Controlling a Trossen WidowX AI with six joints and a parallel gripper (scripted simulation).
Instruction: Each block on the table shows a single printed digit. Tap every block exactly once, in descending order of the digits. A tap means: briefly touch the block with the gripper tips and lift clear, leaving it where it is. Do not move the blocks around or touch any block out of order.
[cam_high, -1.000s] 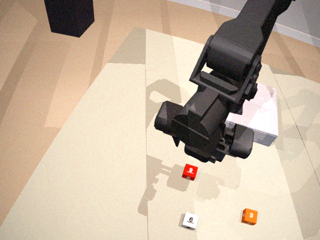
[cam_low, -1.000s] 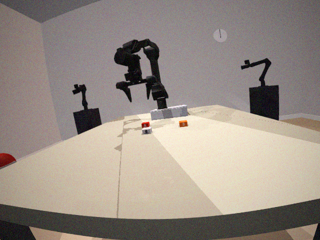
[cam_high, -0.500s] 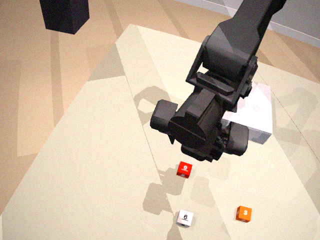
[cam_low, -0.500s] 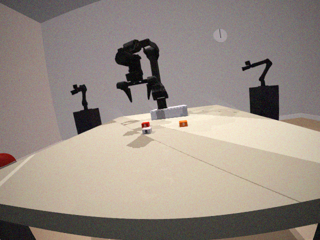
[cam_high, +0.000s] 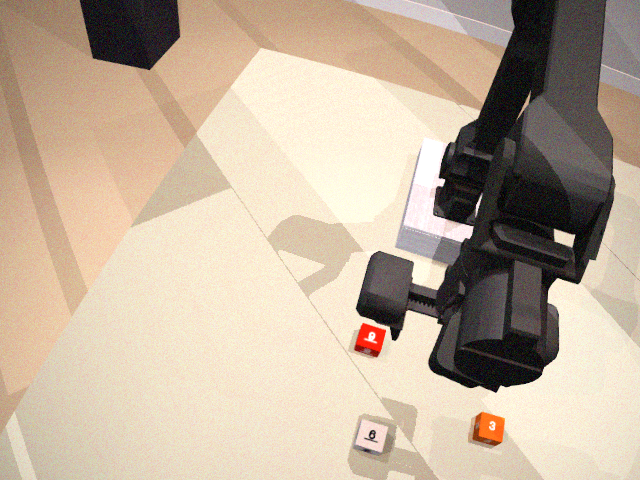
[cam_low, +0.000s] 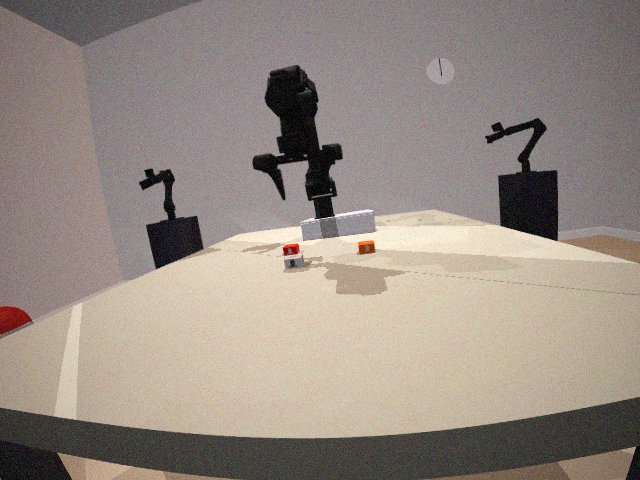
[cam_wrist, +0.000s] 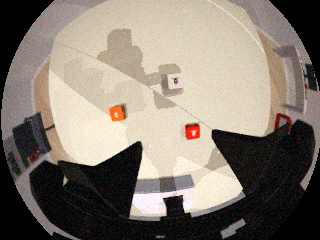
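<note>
My gripper tip is now 120 mm above the red block, 50 mm to the left of it and 50 mm past it. From my gripper tip the other things lie so: orange block (120 mm to the left, 120 mm below, 30 mm ahead); white block (120 mm below, 70 mm ahead, 30 mm to the right).
</note>
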